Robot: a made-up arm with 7 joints.
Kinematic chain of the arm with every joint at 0, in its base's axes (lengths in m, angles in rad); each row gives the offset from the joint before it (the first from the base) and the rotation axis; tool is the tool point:
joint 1: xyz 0 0 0.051 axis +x
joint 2: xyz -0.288 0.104 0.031 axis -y
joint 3: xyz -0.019 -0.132 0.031 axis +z
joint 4: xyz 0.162 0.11 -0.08 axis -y
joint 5: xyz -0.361 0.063 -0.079 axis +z
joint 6: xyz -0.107 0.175 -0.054 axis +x
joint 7: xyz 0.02 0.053 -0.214 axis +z
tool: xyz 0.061 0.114 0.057
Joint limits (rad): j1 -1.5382..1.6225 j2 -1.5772..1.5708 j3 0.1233..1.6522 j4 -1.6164..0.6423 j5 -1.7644..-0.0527 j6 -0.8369..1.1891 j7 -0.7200..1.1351
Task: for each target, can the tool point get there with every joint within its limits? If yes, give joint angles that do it. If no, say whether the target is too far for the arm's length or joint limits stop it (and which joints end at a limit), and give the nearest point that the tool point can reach.
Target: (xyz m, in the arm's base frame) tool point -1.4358 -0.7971 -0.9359
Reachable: no: too far | nearest point -0.8185 -0.3575 -0.3916 | short by 0.933 m
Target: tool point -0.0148 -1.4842 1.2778
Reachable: no: too far | nearest point -0.1801 -0.6008 0.5476 | short by 1.158 m
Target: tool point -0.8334 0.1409 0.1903
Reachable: yes | joints -0.9226 -0.0415 1.1163 -1.3153 -0.4715 -0.2715 0.3720
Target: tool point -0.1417 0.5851 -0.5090
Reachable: no: joint limits stop it (at a limit: joint 3, joint 4, joint 5, joint 7) | nearest point -0.1508 0.5474 -0.4729 | short by 0.053 m
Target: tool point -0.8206 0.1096 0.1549
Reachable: yes | joints -0.8194 -0.6664 0.9111 -0.4705 -0.4385 -0.6241 0.0971
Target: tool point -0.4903 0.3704 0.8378
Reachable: no: joint limits stop it (at a limit: joint 3, joint 4, joint 5, joint 7) | nearest point -0.4653 0.3263 0.7442 | short by 0.106 m
